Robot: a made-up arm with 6 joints. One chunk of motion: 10 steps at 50 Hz.
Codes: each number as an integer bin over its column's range. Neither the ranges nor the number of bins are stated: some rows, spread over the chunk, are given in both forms.
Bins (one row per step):
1: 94 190 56 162 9 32
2: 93 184 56 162 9 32
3: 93 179 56 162 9 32
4: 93 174 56 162 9 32
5: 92 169 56 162 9 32
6: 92 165 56 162 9 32
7: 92 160 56 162 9 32
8: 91 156 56 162 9 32
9: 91 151 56 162 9 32
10: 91 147 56 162 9 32
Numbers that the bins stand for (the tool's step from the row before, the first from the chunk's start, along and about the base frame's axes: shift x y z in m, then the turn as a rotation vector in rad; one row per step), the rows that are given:
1: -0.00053 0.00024 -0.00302 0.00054 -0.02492 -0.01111
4: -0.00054 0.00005 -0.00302 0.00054 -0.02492 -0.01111
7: -0.00056 -0.00012 -0.00302 0.00054 -0.02492 -0.01111
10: -0.00057 -0.00027 -0.00302 0.00054 -0.02492 -0.01111
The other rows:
2: -0.00054 0.00016 -0.00302 0.00054 -0.02492 -0.01111
3: -0.00054 0.00011 -0.00302 0.00054 -0.02492 -0.01111
5: -0.00056 -0.00001 -0.00302 0.00054 -0.02492 -0.01111
6: -0.00056 -0.00006 -0.00302 0.00054 -0.02492 -0.01111
8: -0.00057 -0.00016 -0.00302 0.00054 -0.02492 -0.01111
9: -0.00057 -0.00022 -0.00302 0.00054 -0.02492 -0.01111

